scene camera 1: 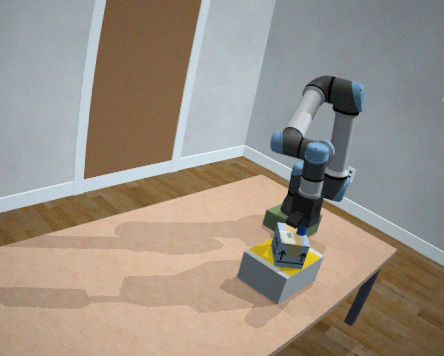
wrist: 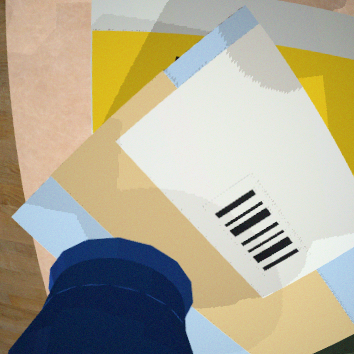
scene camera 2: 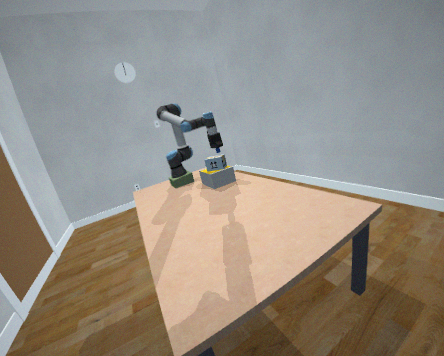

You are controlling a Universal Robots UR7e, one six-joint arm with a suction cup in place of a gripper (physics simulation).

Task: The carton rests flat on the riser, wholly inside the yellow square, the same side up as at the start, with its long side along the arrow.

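Observation:
The carton (scene camera 1: 290, 247) (scene camera 2: 215, 163) (wrist: 228, 140) stands on the grey riser (scene camera 1: 270, 279) (scene camera 2: 218, 178) (wrist: 140, 14), on the yellow square (scene camera 1: 261, 251) (scene camera 2: 206, 171) (wrist: 112, 70). Its top shows tan tape and a white barcode label, and its blue sides show upright arrows. In the wrist view its edges run at an angle to the square's edges. The carton hides nearly all of the arrow on the square. My suction cup (scene camera 1: 302, 230) (scene camera 2: 217, 150) (wrist: 116, 291) hangs just above the carton's back corner, free of it and holding nothing.
The riser sits near the table's (scene camera 1: 150, 282) (scene camera 2: 256, 229) far right corner, close to the arm's green base pad (scene camera 1: 271, 216) (scene camera 2: 182, 180). The table edge (wrist: 46, 88) runs close beside the riser, with wooden floor beyond.

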